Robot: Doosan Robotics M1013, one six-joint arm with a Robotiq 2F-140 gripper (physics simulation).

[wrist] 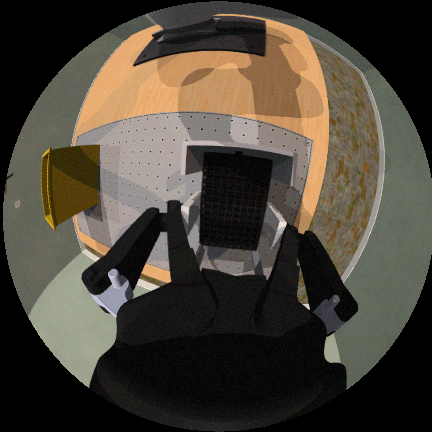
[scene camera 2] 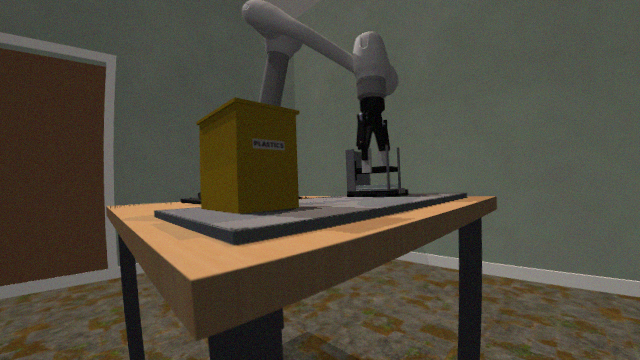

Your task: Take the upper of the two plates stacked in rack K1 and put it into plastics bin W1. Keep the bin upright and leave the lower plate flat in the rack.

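Frame: origin at the arm's base, x back, y right, z up, level; centimetres.
Seen in the pictures: gripper, between the fingertips: (wrist: 232, 206) (scene camera 2: 375, 173).
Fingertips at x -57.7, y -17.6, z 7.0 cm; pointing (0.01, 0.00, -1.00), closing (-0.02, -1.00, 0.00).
Offsets run from my fingertips to a thing's top centre. "spot": to the spot under its first point.
My gripper (scene camera 2: 375, 162) (wrist: 232, 206) is shut on the upper plate @(dx +0.6, dy +0.0, dz +1.6 cm) (scene camera 2: 384, 169) (wrist: 236, 200), a black gridded plate with its pads at two opposite sides. The plate looks about level and hangs above the bottom of rack K1 @(dx -0.4, dy -0.1, dz +7.5 cm) (scene camera 2: 351, 172) (wrist: 286, 165), still between the rack's grey back panel and thin posts. A dark flat layer @(spot: dx -3.1, dy +4.6, dz -5.7 cm) (scene camera 2: 377, 192) lies low in the rack in the scene view; I cannot separate the lower plate from the rack base there. In the wrist view the held plate hides what lies below. Plastics bin W1 @(dx +3.7, dy +42.4, dz +11.0 cm) (scene camera 2: 267, 175) (wrist: 75, 175) is yellow and stands upright.
The rack and bin stand apart on a grey perforated board (scene camera 2: 195, 220) (wrist: 142, 150) on the wooden table (scene camera 2: 325, 260) (wrist: 125, 95). The rack's upright posts rise close around the held plate. A black mounting plate (wrist: 240, 42) lies at the robot's base.
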